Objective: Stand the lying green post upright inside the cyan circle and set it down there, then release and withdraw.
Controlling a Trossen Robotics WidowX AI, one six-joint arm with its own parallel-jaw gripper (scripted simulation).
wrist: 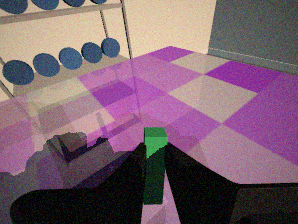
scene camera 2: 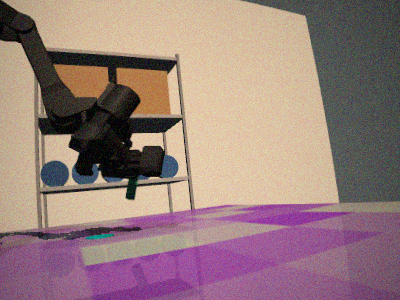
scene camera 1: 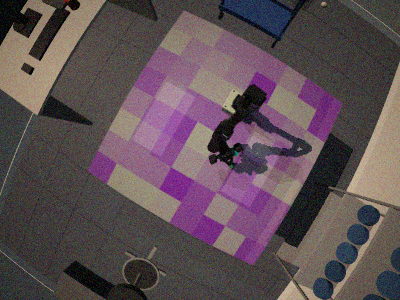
Labels:
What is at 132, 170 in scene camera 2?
The gripper.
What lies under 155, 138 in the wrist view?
A green post.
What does the gripper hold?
A green post.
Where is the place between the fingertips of the gripper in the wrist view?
At 154, 147

